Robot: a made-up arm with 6 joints.
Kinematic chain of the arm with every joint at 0, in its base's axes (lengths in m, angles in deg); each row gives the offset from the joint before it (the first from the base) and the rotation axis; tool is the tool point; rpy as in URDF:
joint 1: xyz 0 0 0.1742 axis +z
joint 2: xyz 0 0 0 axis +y
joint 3: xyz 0.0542 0 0.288 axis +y
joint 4: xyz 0.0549 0 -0.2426 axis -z
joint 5: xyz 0 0 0 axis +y
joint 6: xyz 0.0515 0 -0.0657 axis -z
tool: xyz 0 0 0 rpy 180 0 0
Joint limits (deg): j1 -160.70..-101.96 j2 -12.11..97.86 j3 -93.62..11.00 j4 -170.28..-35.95 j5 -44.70..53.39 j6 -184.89..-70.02
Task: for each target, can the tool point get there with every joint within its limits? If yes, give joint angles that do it. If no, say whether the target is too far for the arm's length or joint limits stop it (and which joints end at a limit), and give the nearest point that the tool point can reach.
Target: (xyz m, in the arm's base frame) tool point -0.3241 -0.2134 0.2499
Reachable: yes | joints -146.47 13.31 -58.34 -61.70 38.98 -103.21
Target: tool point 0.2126 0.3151 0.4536
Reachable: no: joint limits stop it (at a limit: joint 1, joint 2, joint 3, joint 5) | nearest point 0.0325 0.0193 0.2137 | short by 0.421 m
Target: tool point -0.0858 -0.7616 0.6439
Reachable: no: too far | nearest point -0.0624 -0.4552 0.4563 | short by 0.360 m
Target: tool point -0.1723 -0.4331 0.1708
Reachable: yes | joints -114.27 35.14 -74.44 -61.62 21.49 -153.05
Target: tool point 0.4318 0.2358 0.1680
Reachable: no: joint limits stop it (at a limit: joint 1, joint 2, joint 3) | nearest point 0.0646 0.0131 0.1174 | short by 0.432 m
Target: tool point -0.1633 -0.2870 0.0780
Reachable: yes | joints -117.79 33.94 -47.25 -68.69 45.93 -79.17
